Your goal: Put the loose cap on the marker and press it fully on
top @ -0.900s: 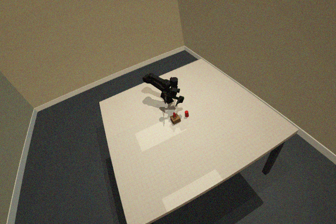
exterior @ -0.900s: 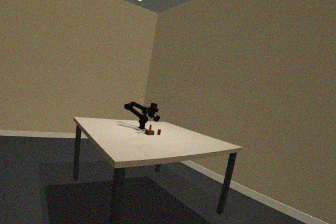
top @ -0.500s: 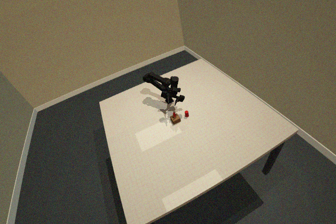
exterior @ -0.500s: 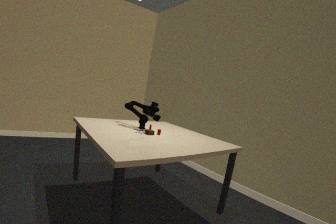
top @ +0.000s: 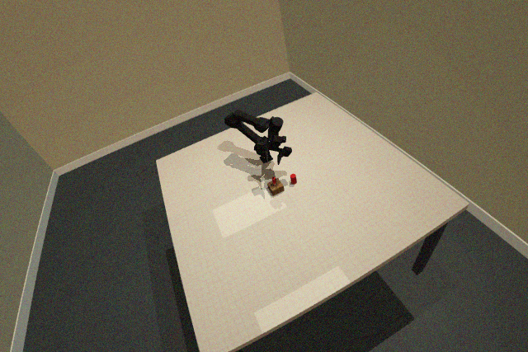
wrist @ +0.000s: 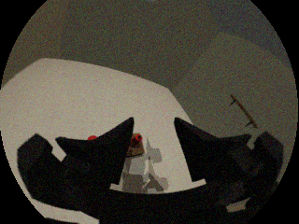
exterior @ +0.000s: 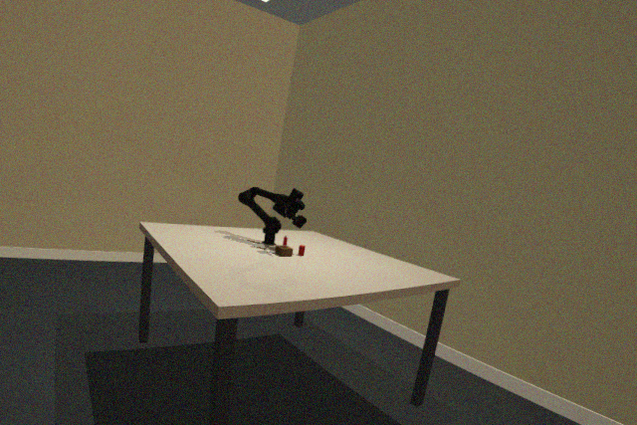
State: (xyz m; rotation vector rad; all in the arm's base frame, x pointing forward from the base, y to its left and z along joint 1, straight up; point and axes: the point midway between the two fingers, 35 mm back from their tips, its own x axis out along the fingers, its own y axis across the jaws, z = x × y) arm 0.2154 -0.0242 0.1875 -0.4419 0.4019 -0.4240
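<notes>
Now: the red cap 15 cm below my gripper tip, 9 cm to the left of it and 2 cm ahead of it. The rest, counted from my gripper tip: brown holder block (16 cm below, 2 cm to the right, 1 cm ahead).
</notes>
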